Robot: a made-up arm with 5 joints.
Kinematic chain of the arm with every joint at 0, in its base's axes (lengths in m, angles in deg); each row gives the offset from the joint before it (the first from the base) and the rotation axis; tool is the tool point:
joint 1: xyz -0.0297 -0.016 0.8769 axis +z
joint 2: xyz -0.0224 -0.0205 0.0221 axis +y
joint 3: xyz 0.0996 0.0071 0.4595 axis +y
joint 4: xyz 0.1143 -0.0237 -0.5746 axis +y
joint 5: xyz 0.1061 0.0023 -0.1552 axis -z
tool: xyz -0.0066 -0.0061 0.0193
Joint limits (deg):
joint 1: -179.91..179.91
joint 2: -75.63..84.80
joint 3: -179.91..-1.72
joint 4: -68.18..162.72
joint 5: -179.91..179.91
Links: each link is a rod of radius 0.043 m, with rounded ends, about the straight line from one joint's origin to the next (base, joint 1, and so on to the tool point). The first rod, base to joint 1, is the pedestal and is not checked.
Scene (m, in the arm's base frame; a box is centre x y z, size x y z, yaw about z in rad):
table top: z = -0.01
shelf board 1: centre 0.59 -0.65 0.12 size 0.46 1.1 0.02 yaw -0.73
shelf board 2: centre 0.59 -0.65 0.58 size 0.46 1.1 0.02 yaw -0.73
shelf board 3: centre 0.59 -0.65 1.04 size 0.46 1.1 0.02 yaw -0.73
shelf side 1: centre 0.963 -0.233 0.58 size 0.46 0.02 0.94 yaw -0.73
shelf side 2: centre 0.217 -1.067 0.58 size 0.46 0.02 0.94 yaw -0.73
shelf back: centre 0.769 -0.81 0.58 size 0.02 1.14 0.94 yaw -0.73
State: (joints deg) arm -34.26 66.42 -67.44 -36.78 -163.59
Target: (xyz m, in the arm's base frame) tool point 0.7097 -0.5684 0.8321
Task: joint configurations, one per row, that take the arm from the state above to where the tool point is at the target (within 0.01 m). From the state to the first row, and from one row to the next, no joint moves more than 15 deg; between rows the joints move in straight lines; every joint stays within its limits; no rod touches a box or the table.
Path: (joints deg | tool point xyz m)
1: -32.72 64.18 -57.15 -38.75 -163.66 | 0.4974 -0.3912 0.3696
2: -31.18 61.94 -46.86 -40.71 -163.73 | 0.4271 -0.3284 0.3696
3: -29.64 59.70 -36.57 -42.68 -163.80 | 0.3523 -0.2688 0.3817
4: -29.68 48.29 -32.73 -48.30 -163.74 | 0.4002 -0.2965 0.4936
5: -29.71 36.88 -28.89 -53.92 -163.69 | 0.4270 -0.3121 0.6094
6: -29.75 25.47 -25.06 -59.54 -163.64 | 0.4330 -0.3159 0.7239
7: -29.79 14.06 -21.22 -65.16 -163.59 | 0.4193 -0.3086 0.8322
8: -31.05 20.94 -34.46 -59.71 -163.57 | 0.5056 -0.3742 0.8307
9: -32.32 27.81 -47.70 -54.26 -163.55 | 0.5834 -0.4403 0.8302
10: -33.58 34.69 -60.93 -48.81 -163.53 | 0.6517 -0.5054 0.8305
11: -34.85 41.56 -74.17 -43.36 -163.51 | 0.7097 -0.5684 0.8321

